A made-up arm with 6 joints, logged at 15 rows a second.
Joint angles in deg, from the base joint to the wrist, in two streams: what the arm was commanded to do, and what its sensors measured. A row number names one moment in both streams.
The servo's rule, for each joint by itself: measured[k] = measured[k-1] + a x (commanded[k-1-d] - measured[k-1]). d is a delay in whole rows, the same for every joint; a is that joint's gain. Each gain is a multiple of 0.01, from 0.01 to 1. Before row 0 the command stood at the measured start. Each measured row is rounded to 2 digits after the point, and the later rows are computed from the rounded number. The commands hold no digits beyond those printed.
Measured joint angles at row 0: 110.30, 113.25, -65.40, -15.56, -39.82, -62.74
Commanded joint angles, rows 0 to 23: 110.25, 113.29, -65.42, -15.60, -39.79, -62.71; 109.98, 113.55, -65.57, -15.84, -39.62, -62.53; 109.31, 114.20, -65.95, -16.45, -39.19, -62.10; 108.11, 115.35, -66.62, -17.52, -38.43, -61.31; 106.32, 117.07, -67.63, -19.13, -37.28, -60.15; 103.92, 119.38, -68.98, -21.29, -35.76, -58.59; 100.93, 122.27, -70.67, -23.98, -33.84, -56.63; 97.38, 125.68, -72.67, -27.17, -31.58, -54.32; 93.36, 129.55, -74.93, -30.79, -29.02, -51.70; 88.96, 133.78, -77.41, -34.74, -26.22, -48.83; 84.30, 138.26, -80.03, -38.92, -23.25, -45.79; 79.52, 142.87, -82.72, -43.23, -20.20, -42.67; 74.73, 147.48, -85.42, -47.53, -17.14, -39.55; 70.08, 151.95, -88.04, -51.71, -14.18, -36.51; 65.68, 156.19, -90.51, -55.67, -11.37, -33.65; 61.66, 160.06, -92.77, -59.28, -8.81, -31.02; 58.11, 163.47, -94.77, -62.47, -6.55, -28.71; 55.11, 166.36, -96.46, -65.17, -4.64, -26.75; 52.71, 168.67, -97.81, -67.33, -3.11, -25.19; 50.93, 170.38, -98.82, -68.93, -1.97, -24.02; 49.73, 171.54, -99.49, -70.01, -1.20, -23.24; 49.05, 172.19, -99.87, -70.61, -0.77, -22.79; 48.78, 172.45, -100.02, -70.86, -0.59, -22.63; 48.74, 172.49, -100.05, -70.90, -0.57, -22.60
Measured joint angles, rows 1 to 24: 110.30, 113.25, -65.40, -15.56, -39.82, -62.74; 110.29, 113.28, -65.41, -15.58, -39.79, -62.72; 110.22, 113.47, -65.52, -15.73, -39.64, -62.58; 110.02, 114.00, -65.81, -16.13, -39.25, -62.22; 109.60, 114.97, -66.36, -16.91, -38.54, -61.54; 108.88, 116.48, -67.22, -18.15, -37.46, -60.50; 107.79, 118.57, -68.42, -19.91, -36.00, -59.07; 106.28, 121.23, -69.95, -22.19, -34.14, -57.24; 104.32, 124.43, -71.80, -24.98, -31.94, -55.05; 101.91, 128.12, -73.93, -28.23, -29.43, -52.54; 99.06, 132.20, -76.30, -31.88, -26.67, -49.76; 95.81, 136.56, -78.84, -35.82, -23.73, -46.78; 92.23, 141.10, -81.48, -39.97, -20.69, -43.70; 88.38, 145.69, -84.16, -44.20, -17.64, -40.59; 84.35, 150.20, -86.80, -48.41, -14.66, -37.53; 80.24, 154.51, -89.32, -52.48, -11.83, -34.62; 76.15, 158.51, -91.67, -56.29, -9.23, -31.92; 72.18, 162.08, -93.78, -59.75, -6.93, -29.51; 68.42, 165.16, -95.60, -62.79, -4.96, -27.44; 64.96, 167.69, -97.10, -65.33, -3.37, -25.75; 61.87, 169.63, -98.27, -67.35, -2.17, -24.45; 59.20, 171.01, -99.10, -68.84, -1.34, -23.54; 56.97, 171.86, -99.62, -69.83, -0.85, -22.98; 55.17, 172.28, -99.89, -70.41, -0.63, -22.72
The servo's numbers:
d 1
a 0.22 0.72 0.68 0.56 0.86 0.75

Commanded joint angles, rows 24 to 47: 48.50, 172.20, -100.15, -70.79, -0.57, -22.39; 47.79, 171.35, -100.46, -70.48, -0.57, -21.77; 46.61, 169.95, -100.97, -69.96, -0.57, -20.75; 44.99, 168.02, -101.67, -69.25, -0.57, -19.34; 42.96, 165.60, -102.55, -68.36, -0.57, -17.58; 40.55, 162.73, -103.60, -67.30, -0.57, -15.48; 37.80, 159.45, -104.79, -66.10, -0.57, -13.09; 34.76, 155.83, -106.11, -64.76, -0.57, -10.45; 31.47, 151.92, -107.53, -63.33, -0.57, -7.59; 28.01, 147.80, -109.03, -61.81, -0.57, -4.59; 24.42, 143.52, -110.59, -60.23, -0.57, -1.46; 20.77, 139.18, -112.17, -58.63, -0.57, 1.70; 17.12, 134.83, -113.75, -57.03, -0.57, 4.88; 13.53, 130.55, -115.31, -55.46, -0.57, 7.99; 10.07, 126.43, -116.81, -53.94, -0.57, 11.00; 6.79, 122.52, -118.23, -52.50, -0.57, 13.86; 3.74, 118.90, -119.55, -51.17, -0.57, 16.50; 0.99, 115.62, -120.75, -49.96, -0.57, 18.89; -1.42, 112.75, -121.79, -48.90, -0.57, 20.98; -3.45, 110.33, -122.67, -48.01, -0.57, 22.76; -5.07, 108.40, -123.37, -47.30, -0.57, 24.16; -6.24, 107.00, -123.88, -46.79, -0.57, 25.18; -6.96, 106.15, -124.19, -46.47, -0.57, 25.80; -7.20, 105.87, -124.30, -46.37, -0.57, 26.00
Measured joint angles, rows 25 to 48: 53.76, 172.43, -100.00, -70.68, -0.58, -22.63; 52.60, 172.26, -100.10, -70.74, -0.57, -22.45; 51.54, 171.60, -100.34, -70.59, -0.57, -21.94; 50.46, 170.41, -100.77, -70.24, -0.57, -21.05; 49.26, 168.69, -101.38, -69.69, -0.57, -19.77; 47.87, 166.47, -102.18, -68.95, -0.57, -18.13; 46.26, 163.78, -103.15, -68.03, -0.57, -16.14; 44.40, 160.66, -104.27, -66.95, -0.57, -13.85; 42.28, 157.18, -105.52, -65.72, -0.57, -11.30; 39.90, 153.39, -106.89, -64.38, -0.57, -8.52; 37.28, 149.37, -108.35, -62.94, -0.57, -5.57; 34.45, 145.16, -109.87, -61.42, -0.57, -2.49; 31.44, 140.85, -111.43, -59.86, -0.57, 0.65; 28.29, 136.52, -113.01, -58.28, -0.57, 3.82; 25.04, 132.22, -114.57, -56.70, -0.57, 6.95; 21.75, 128.05, -116.09, -55.15, -0.57, 9.99; 18.46, 124.07, -117.55, -53.67, -0.57, 12.89; 15.22, 120.35, -118.91, -52.27, -0.57, 15.60; 12.09, 116.94, -120.16, -50.98, -0.57, 18.07; 9.12, 113.92, -121.27, -49.82, -0.57, 20.25; 6.35, 111.34, -122.22, -48.81, -0.57, 22.13; 3.84, 109.22, -123.00, -47.96, -0.57, 23.65; 1.62, 107.62, -123.60, -47.30, -0.57, 24.80; -0.27, 106.56, -124.00, -46.84, -0.57, 25.55
